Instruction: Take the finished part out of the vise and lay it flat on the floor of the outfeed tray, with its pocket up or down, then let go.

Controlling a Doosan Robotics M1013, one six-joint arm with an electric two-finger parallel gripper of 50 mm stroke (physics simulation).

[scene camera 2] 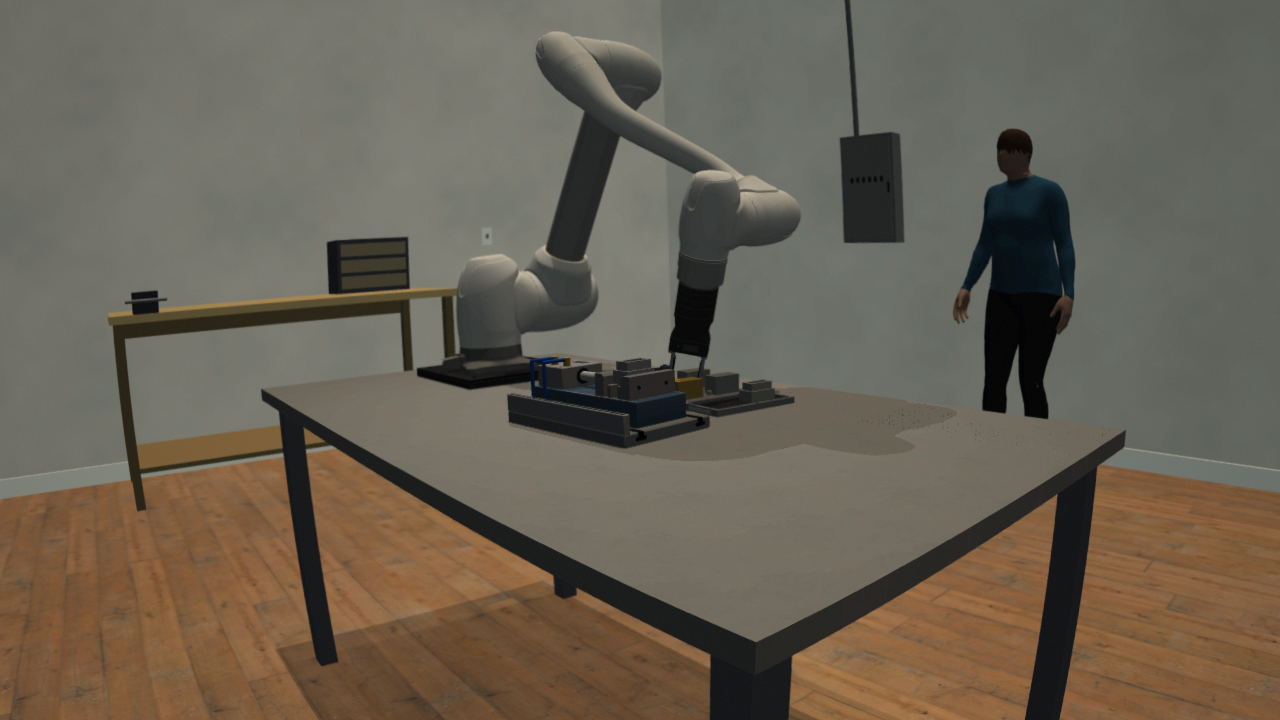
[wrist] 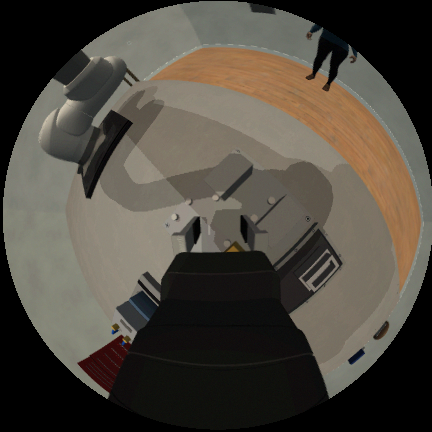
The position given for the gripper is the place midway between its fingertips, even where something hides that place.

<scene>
In view: the gripper (scene camera 2: pixel 685 375) and a pale block (wrist: pixel 234 169).
The gripper is seen too in the wrist view (wrist: pixel 219 223).
</scene>
